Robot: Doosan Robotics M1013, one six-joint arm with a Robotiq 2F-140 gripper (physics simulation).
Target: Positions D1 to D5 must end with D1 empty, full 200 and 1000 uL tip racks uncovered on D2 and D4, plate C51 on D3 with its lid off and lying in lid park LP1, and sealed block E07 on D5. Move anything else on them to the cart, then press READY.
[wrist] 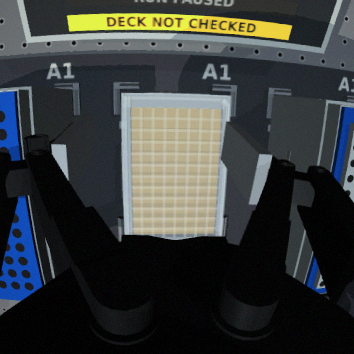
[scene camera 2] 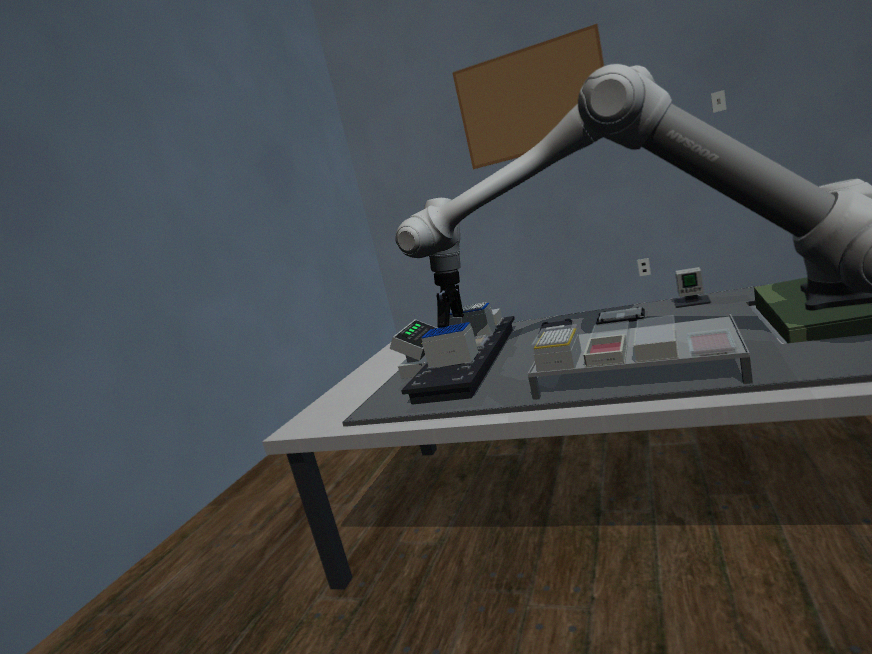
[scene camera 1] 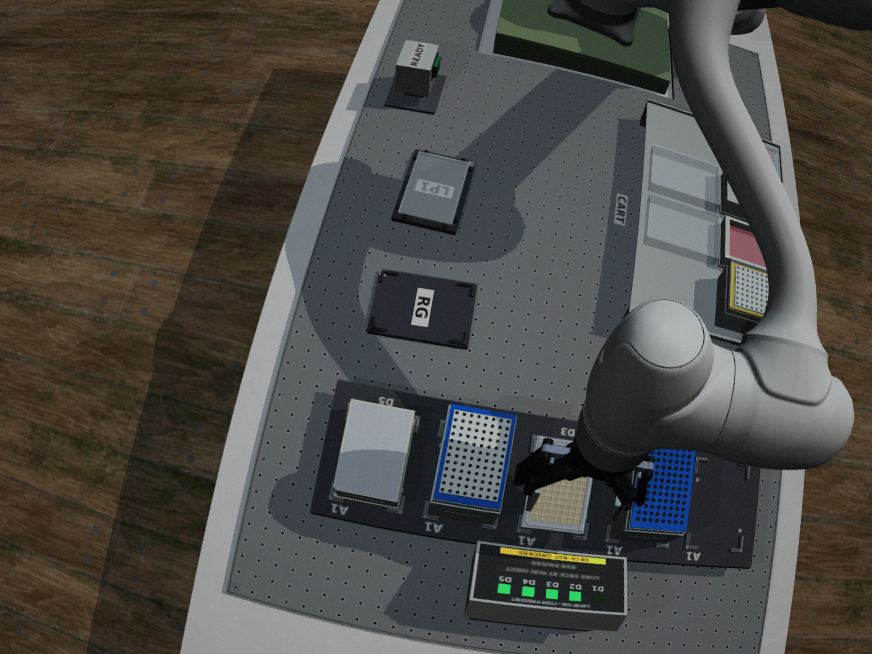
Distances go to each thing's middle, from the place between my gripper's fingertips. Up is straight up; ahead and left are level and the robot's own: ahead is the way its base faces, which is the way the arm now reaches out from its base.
Right now the tan well plate (scene camera 1: 562, 506) is 30 mm behind my hand, 20 mm to the right of it and 10 mm below it. The rest, counted from my hand: RG pad (scene camera 1: 407, 306): 290 mm to the right, 220 mm behind, 60 mm below; then LP1 lid-park pad (scene camera 1: 443, 228): 420 mm behind, 360 mm to the right, 60 mm below; then box with green button (scene camera 1: 417, 86): 620 mm behind, 470 mm to the right, 20 mm below.
